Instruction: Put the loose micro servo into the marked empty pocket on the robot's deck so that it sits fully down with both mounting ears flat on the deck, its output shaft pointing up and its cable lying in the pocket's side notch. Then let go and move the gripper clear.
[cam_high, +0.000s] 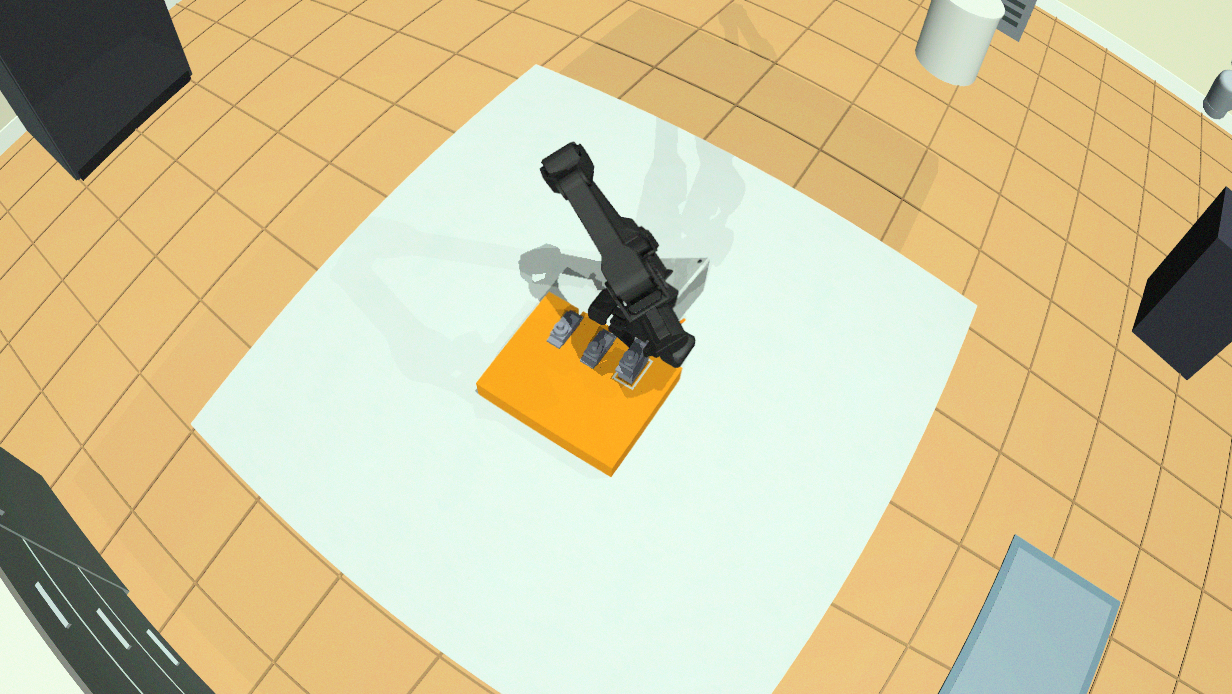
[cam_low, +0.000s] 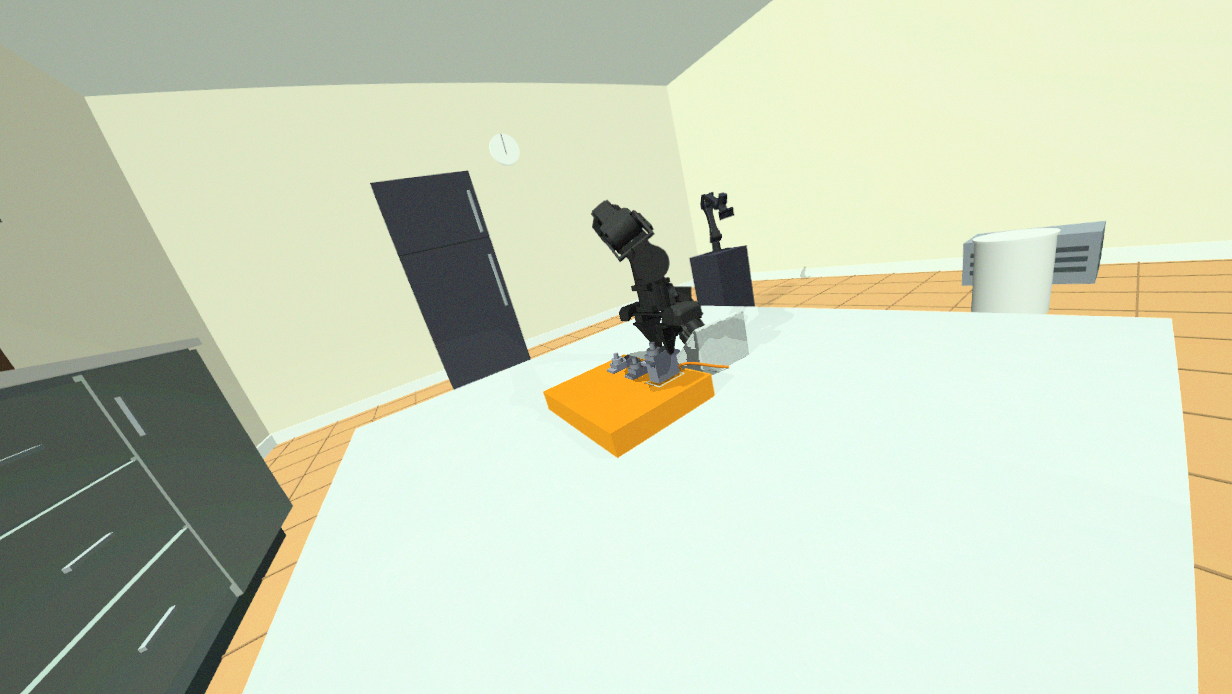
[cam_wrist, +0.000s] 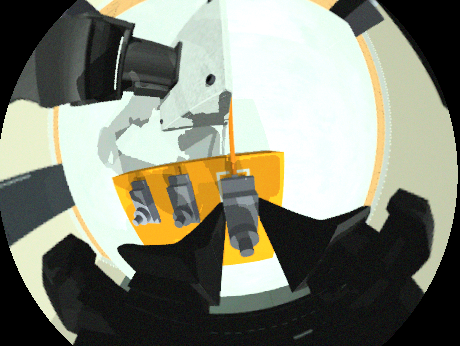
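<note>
Now: gripper tip 13 cm short of the orange deck, 6 cm to the left of it and 7 cm above it.
</note>
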